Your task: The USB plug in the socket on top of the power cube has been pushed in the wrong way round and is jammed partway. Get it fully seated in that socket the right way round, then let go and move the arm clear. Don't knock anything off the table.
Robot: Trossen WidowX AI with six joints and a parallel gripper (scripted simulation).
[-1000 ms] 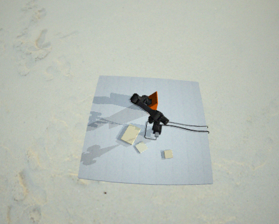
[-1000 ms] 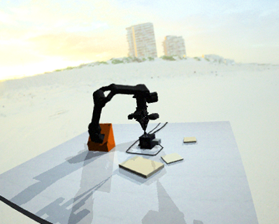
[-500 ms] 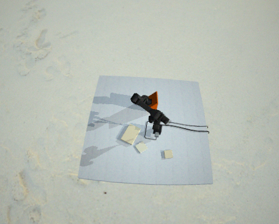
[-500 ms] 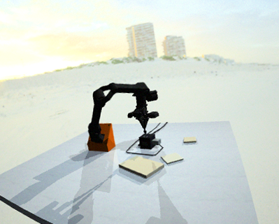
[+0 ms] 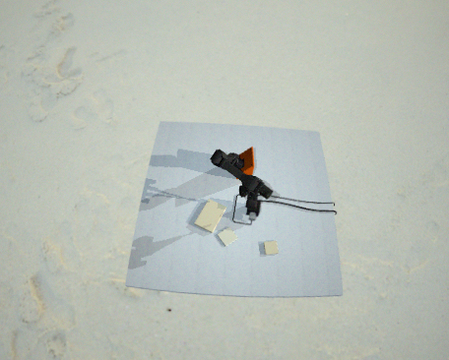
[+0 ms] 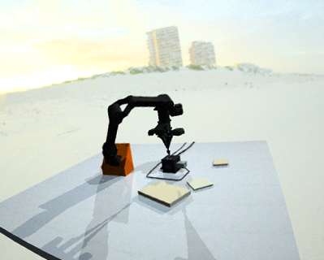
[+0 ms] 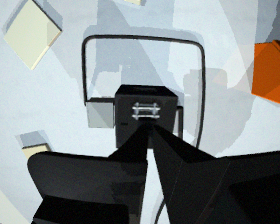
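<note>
Right now the USB plug is 2 cm below my gripper tip. From my gripper tip the other things lie so: silver socket 7 cm below, 1 cm to the left.
</note>
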